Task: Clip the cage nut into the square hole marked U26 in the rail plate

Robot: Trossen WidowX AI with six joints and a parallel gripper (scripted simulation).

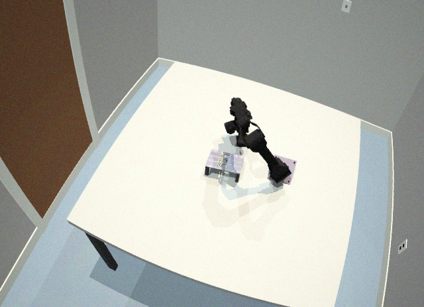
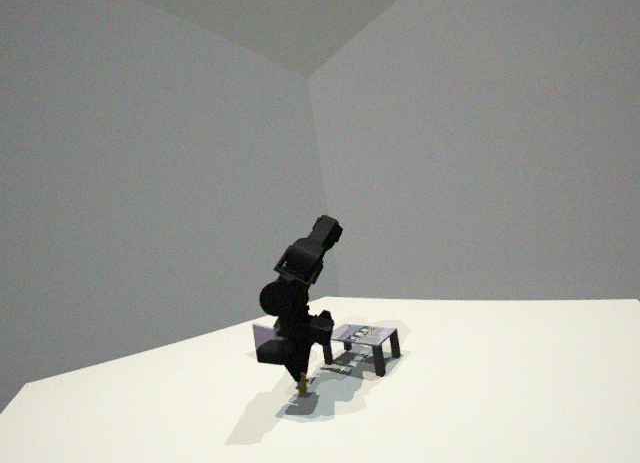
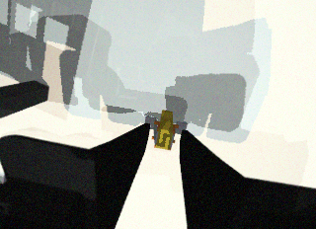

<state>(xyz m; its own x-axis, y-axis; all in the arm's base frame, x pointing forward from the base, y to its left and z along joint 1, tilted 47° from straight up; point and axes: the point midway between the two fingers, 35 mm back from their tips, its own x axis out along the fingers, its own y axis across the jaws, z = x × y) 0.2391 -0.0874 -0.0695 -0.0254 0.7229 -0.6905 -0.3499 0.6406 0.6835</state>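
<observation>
The yellow cage nut lies 10 mm below my gripper tip.
</observation>
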